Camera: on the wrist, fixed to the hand. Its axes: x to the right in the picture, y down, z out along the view.
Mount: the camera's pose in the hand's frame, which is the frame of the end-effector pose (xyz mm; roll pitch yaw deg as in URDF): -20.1 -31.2 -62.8 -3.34 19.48 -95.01
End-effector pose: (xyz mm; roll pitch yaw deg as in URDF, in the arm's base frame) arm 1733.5 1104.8 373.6 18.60 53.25 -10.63
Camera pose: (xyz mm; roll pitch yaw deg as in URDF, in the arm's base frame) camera 1665.2 1107.9 348.1 -62.09 17.60 -135.32
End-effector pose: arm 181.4 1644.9 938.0 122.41 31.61 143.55
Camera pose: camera 150.6 1580.9 954.8 -141.53 28.68 -99.91
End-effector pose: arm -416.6 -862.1 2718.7 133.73 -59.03 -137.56
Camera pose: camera -350.6 -892.5 2712.2 117.15 17.53 -68.57
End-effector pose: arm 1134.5 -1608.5 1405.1 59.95 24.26 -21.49
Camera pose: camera 1109.3 -1556.9 1360.1 -72.69 59.27 179.33
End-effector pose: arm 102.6 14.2 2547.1 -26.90 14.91 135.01
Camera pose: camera 163.7 32.6 2511.8 -16.08 -8.30 42.30
